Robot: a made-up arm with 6 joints.
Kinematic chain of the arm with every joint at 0, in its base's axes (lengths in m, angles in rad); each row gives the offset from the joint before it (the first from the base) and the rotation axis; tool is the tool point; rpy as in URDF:
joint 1: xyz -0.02 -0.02 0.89 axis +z
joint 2: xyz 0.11 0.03 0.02 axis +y
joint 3: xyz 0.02 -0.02 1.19 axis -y
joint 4: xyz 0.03 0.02 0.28 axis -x
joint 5: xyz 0.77 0 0.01 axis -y
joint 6: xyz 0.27 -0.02 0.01 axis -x
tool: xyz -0.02 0 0 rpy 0.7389 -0.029 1.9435
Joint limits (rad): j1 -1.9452..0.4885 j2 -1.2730..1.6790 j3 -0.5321..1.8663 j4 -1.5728..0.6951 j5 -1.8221..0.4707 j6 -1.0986..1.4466
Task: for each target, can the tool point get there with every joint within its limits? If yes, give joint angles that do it. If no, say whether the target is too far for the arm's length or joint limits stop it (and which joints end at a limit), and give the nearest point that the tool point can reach.
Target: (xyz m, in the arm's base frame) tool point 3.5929 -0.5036 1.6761
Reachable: no: too far | nearest point 2.3095 -0.3318 1.3955 | short by 1.325 m
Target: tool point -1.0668 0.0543 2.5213
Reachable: yes | joints 0.0555 -1.0207 0.5556 -0.7530 -0.8476 0.4864
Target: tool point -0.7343 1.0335 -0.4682
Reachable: no: joint limits stop it (at a limit: joint 1, joint 2, joint 3) | nearest point 0.6584 0.5652 -0.1097 | short by 1.512 m
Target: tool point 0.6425 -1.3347 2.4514
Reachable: yes | joints -1.1158 0.6630 1.3939 -0.0319 -1.3347 0.8503
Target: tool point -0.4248 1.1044 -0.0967
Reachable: no: joint limits stop it (at a limit: joint 1, joint 2, joint 3) | nearest point 0.6625 0.5942 -0.0582 | short by 1.202 m
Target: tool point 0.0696 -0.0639 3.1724
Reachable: yes | joints -0.5727 0.0937 1.5277 0.4114 -0.0800 0.2709
